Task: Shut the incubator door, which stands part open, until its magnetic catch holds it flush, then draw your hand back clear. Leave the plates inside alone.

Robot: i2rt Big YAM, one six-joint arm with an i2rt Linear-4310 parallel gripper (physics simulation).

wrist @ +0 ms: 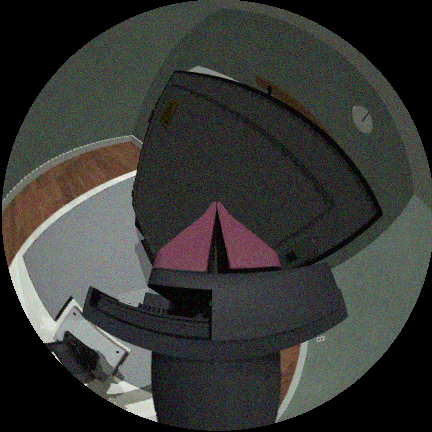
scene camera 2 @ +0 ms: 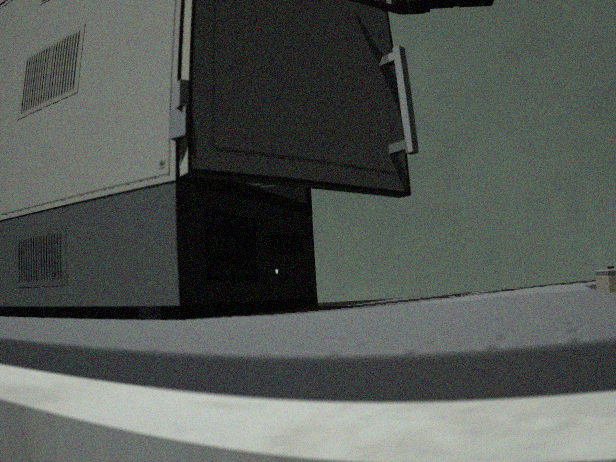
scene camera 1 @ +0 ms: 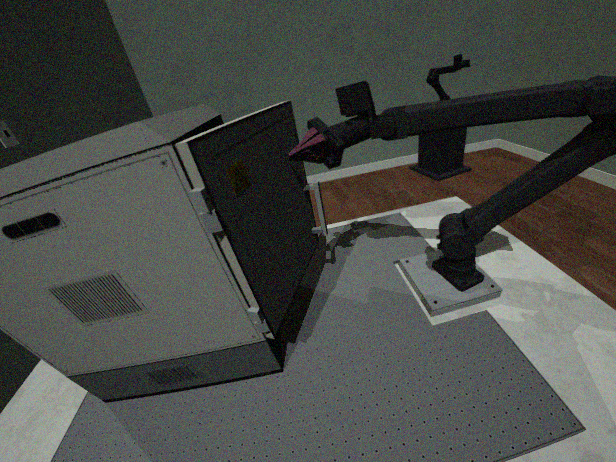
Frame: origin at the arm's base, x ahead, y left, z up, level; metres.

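Seen in the pictures: gripper, fingertip midpoint: (wrist: 215, 206) (scene camera 1: 288, 157); arm's base, link origin: (scene camera 1: 456, 273).
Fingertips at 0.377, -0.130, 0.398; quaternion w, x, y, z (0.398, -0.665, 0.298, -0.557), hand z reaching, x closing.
Offsets run from my fingertips to a thing's top centre, as dx, dy, dz. "pt": to the spot under its first point. Level surfaces: height alone.
The incubator (scene camera 1: 115, 250) (scene camera 2: 90, 150) stands at the left in both scene views. Its dark door (scene camera 1: 255, 225) (scene camera 2: 290, 90) (wrist: 225, 145) is hinged along the near front edge and stands part open, its free edge away from the cabinet. A pale bar handle @[pt -0.056, -0.021, -0.146] (scene camera 1: 321, 207) (scene camera 2: 406, 100) is at the free edge. A yellow label @[pt +0.101, +0.134, +0.028] (scene camera 1: 239, 177) (wrist: 169, 112) is on the door's upper part. My gripper (scene camera 1: 291, 154) (wrist: 215, 206) is shut and empty, its pink tips pointing at the door's upper part near the free edge; contact cannot be told. The plates inside do not show.
My arm's base plate (scene camera 1: 450, 295) sits on the table right of the incubator, by the perforated mat @[dz -0.415] (scene camera 1: 400, 380). A dark pedestal (scene camera 1: 442, 150) with a small arm stands behind on the wooden floor. A wall shelf (wrist: 290, 97) and a clock (wrist: 362, 119) show behind the door.
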